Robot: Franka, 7 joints.
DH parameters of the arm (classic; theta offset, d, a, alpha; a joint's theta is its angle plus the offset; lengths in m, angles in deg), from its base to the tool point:
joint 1: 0 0.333 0 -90
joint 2: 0 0 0 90
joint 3: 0 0.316 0.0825 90
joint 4: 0 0 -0.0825 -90
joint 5: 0 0.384 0 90
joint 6: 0 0 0.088 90
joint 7: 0 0.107 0 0
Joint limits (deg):
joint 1: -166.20..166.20
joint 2: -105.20..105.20
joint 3: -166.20..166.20
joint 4: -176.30..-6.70
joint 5: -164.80..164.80
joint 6: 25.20..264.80
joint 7: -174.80..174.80
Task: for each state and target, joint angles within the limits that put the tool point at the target. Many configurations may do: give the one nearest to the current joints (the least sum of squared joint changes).
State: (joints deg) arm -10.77 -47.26 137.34 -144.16 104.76 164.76 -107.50
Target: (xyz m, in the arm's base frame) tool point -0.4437 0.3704 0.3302
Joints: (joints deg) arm 2.75 -17.86 141.94 -119.26 102.58 165.96 -107.50
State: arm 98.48 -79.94 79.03 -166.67 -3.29 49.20 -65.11
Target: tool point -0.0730 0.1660 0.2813
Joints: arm 68.90 -71.80 88.78 -169.83 5.64 81.46 -65.11
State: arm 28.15 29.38 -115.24 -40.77 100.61 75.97 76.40
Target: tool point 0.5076 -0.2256 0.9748
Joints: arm 5.49 40.11 -109.29 -32.59 111.84 118.14 76.40
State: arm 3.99 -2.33 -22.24 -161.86 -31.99 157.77 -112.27
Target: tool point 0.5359 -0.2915 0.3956
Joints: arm -3.61 11.09 -28.33 -120.42 -28.86 163.03 -112.27
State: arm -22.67 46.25 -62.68 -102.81 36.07 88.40 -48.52
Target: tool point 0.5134 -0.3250 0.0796
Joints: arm -3.25 60.32 -38.21 -88.63 41.99 94.50 -48.52
